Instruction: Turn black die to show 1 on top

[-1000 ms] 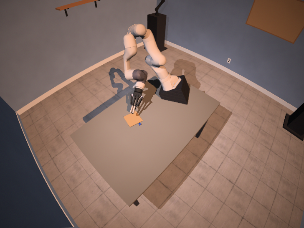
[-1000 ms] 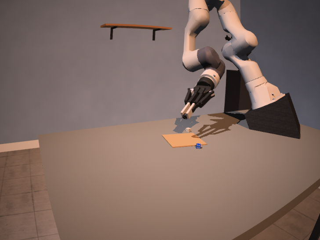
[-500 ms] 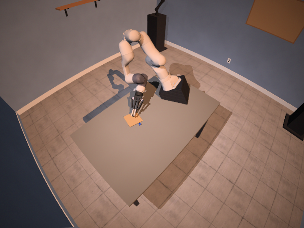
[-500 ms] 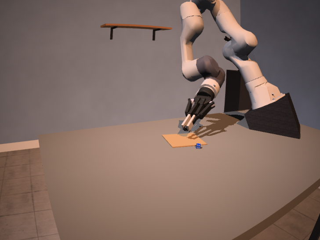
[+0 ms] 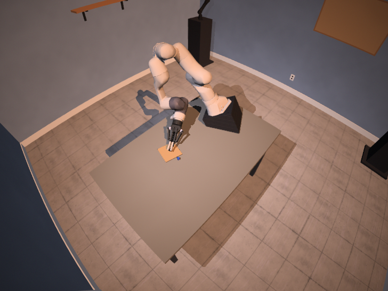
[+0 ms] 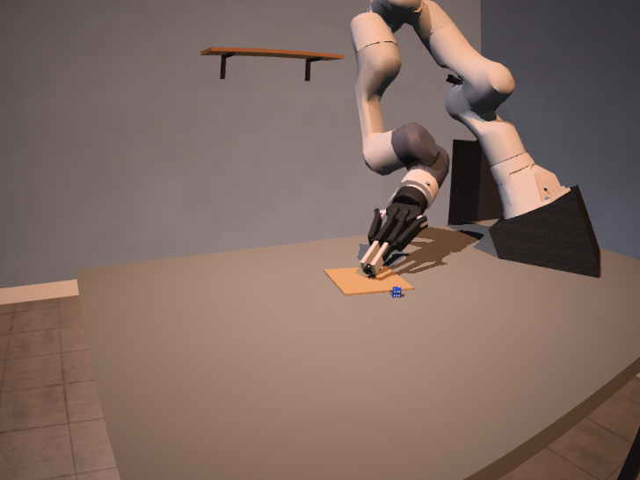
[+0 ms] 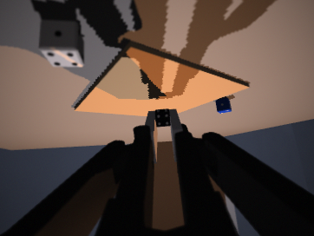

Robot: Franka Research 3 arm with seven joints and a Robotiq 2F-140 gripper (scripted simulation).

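My hand is 20 mm short of the black die, 10 mm to the right of it and 20 mm above it. Round my hand: orange mat: 20 mm ahead, 10 mm to the left, 40 mm below; then blue die: 20 mm ahead, 100 mm to the left, 40 mm below; then white die: 60 mm behind, 80 mm to the right, 40 mm below.
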